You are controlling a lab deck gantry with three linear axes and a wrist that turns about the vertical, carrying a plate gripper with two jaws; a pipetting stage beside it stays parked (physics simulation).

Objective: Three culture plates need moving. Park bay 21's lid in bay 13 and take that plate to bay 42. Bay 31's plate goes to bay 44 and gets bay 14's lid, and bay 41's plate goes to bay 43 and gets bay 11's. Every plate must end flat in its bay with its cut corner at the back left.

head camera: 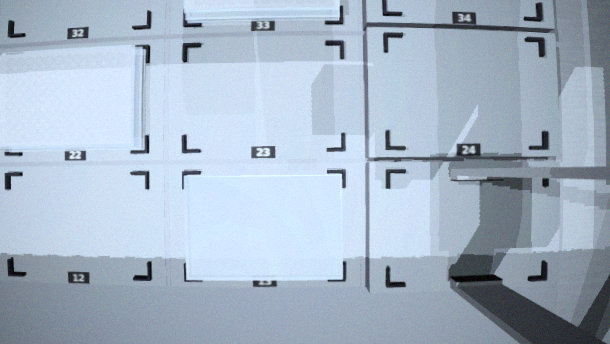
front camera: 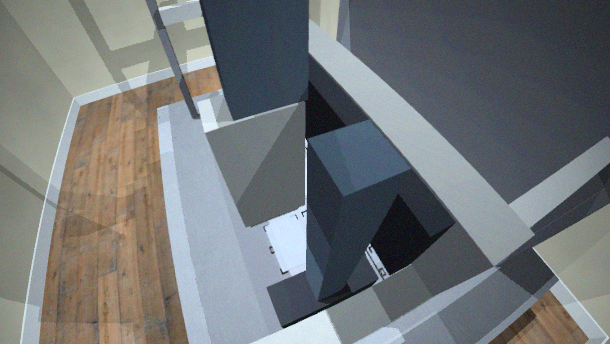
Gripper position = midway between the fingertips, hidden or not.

My gripper shows in the head camera view point(473, 228) and in the front camera view point(317, 303). A pale lid shows in the head camera view and in the front camera view. One and the same spot on the pale lid: point(head camera: 237, 227) is point(front camera: 286, 234).
